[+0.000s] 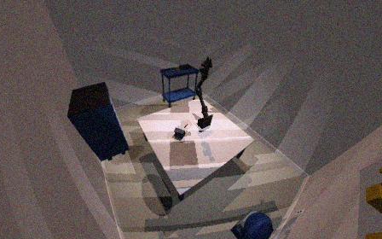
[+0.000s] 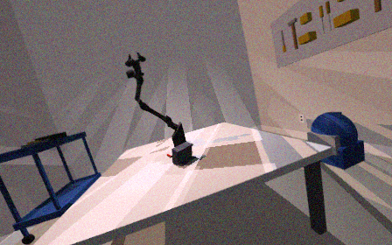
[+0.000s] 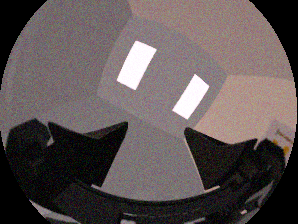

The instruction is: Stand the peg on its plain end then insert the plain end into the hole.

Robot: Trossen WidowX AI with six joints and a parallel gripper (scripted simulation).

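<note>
My gripper tip is now 34 cm short of the red peg, 13 cm to the right of it and 93 cm above it. From my gripper tip the other things lie so: sloped panel (48 cm ahead, 24 cm to the left, 89 cm below).
</note>
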